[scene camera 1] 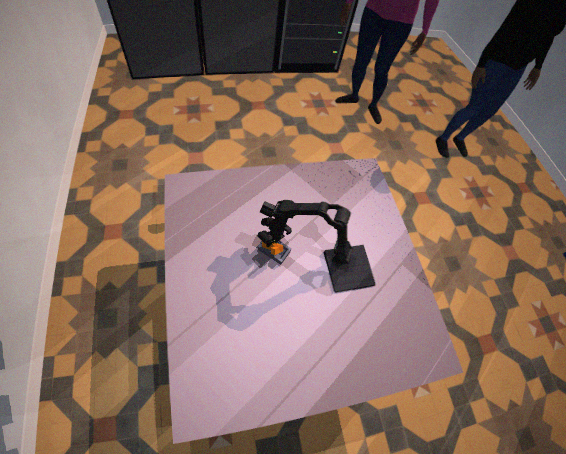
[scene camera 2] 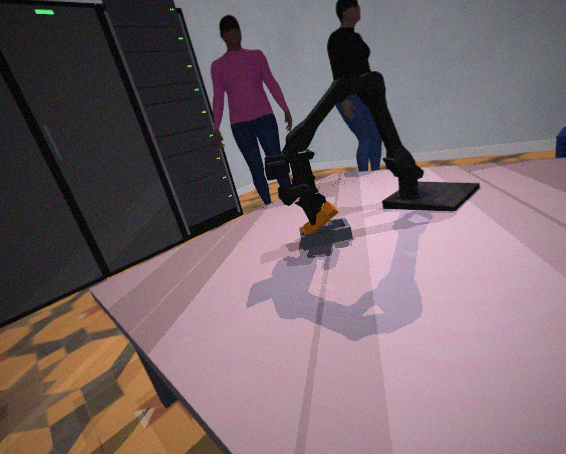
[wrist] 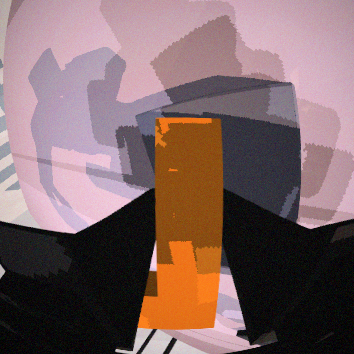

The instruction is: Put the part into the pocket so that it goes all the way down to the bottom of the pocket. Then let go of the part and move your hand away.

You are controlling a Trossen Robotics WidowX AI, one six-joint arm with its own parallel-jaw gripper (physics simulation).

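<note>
The orange part [scene camera 1: 274, 248] [scene camera 2: 321, 219] [wrist: 189, 175] is held between the fingers of my gripper [scene camera 2: 312, 216] [wrist: 186, 195]. In scene camera 2 the part is tilted, with its lower end at the left end of the dark grey block [scene camera 1: 284, 258] [scene camera 2: 327, 235] [wrist: 262, 165] and its other end raised above it. Whether the part touches the block or enters the pocket cannot be told. The pocket is largely hidden by the part and the fingers. In the wrist view the block lies beyond the part, mostly to its right, dark with shadow.
The block stands on a pink table top [scene camera 1: 300, 360] [scene camera 2: 450, 350]. The arm's black base plate [scene camera 1: 355, 272] [scene camera 2: 435, 195] is to the block's right in both scene views. Dark cabinets [scene camera 1: 240, 35] [scene camera 2: 60, 125] and two standing people [scene camera 1: 380, 45] [scene camera 2: 245, 90] are beyond the table.
</note>
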